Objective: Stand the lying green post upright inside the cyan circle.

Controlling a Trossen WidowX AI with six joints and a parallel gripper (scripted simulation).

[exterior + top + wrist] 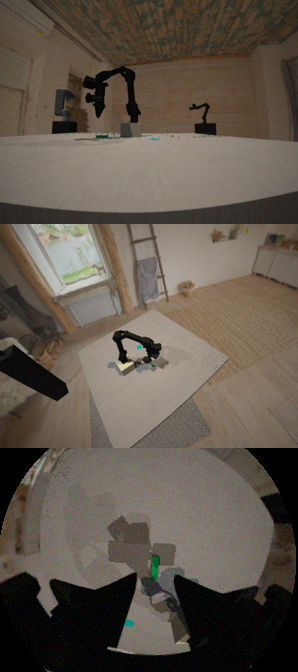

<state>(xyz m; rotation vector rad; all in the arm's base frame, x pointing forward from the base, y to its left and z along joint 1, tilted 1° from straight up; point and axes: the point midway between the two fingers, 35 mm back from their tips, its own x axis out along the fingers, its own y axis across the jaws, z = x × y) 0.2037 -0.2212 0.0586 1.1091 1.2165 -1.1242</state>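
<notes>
My gripper tip is 110 mm above the green post, 30 mm to the right of it and 10 mm past it. The rest, counted from my gripper tip: cyan circle 320 mm to the left, 120 mm below, 50 mm ahead.
</notes>
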